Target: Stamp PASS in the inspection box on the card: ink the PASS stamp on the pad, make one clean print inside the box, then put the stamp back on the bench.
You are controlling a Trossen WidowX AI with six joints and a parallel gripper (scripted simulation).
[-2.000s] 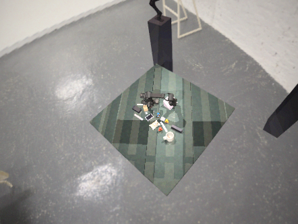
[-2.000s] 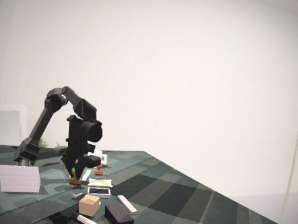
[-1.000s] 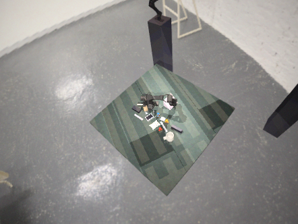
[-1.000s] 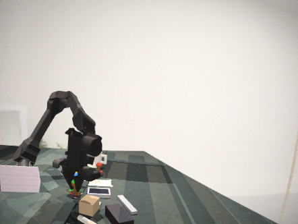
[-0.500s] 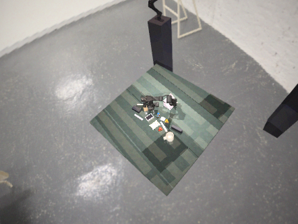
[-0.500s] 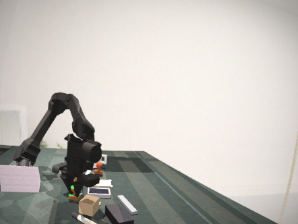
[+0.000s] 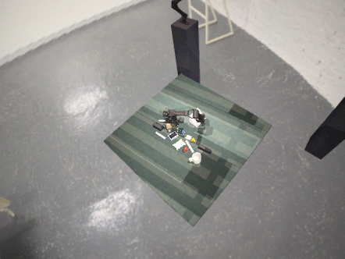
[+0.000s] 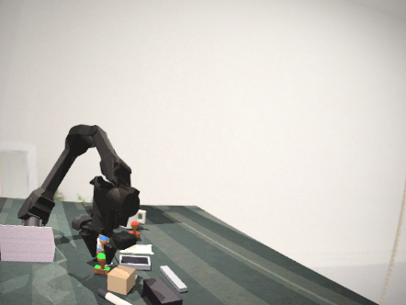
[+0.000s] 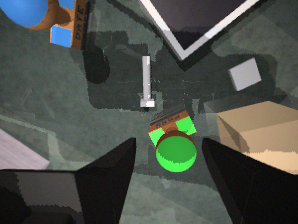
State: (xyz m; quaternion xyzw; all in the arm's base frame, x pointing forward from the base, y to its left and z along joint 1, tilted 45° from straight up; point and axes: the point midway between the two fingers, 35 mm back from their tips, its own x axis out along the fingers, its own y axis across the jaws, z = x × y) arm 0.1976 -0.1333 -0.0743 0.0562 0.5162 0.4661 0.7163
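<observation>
Now: the pass stamp 2 cm below my gripper tip. From my gripper tip the other things lie so: blue-knobbed stamp 12 cm to the left, 3 cm ahead, 2 cm below; ink pad 11 cm ahead, 5 cm to the left, 4 cm below; tan box 7 cm to the right, 4 cm ahead, 2 cm below.
</observation>
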